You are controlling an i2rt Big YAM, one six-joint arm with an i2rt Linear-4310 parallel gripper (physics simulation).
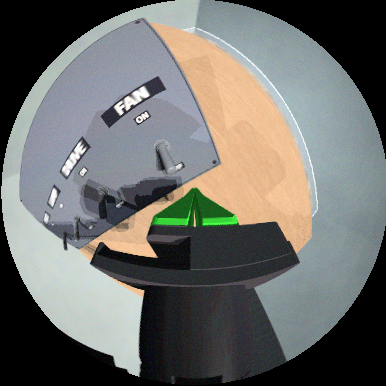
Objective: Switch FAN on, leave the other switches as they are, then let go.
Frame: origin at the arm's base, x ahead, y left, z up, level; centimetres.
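Seen in the pictures: gripper, between the fingertips: (193, 191).
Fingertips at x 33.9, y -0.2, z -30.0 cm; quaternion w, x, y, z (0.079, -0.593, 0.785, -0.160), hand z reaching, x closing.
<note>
Pixels of each thing's top centre, then the offset from my fingertips to it. "spot": a spot on its surface instead. Level surfaces: height alone.
- FAN switch, a spot on its surface: (165, 158) spot: dz +0.1, dx +4.6, dy +1.9 cm
- label, a spot on its surface: (142, 118) spot: dz -0.6, dx +10.4, dy +3.2 cm
- FAN nameplate, a spot on its surface: (133, 101) spot: dz +0.5, dx +12.5, dy +3.5 cm
- DRIVE switch, centre of its top: (94, 208) dz +1.0, dx +2.2, dy +13.7 cm
- wooden table top, height of its surface: dz -12.2 cm
The FAN switch (165, 158) is a grey toggle lever near the right corner of the grey panel (75, 110). Its lever points down, away from the ON label (142, 118) and over the lower label, which it partly covers. The FAN nameplate (133, 101) is above it. My gripper (193, 191) has its green fingertips together, with nothing between them. The tips show below and to the right of the FAN lever, apart from it, just past the panel's lower edge.
The DRIVE switch (103, 196) stands to the left, in shadow, its lever pointing down. Two more levers (77, 228) (65, 240) stand further left near the panel's lower edge. The panel rests on a wooden table top (265, 145), with grey walls behind.
</note>
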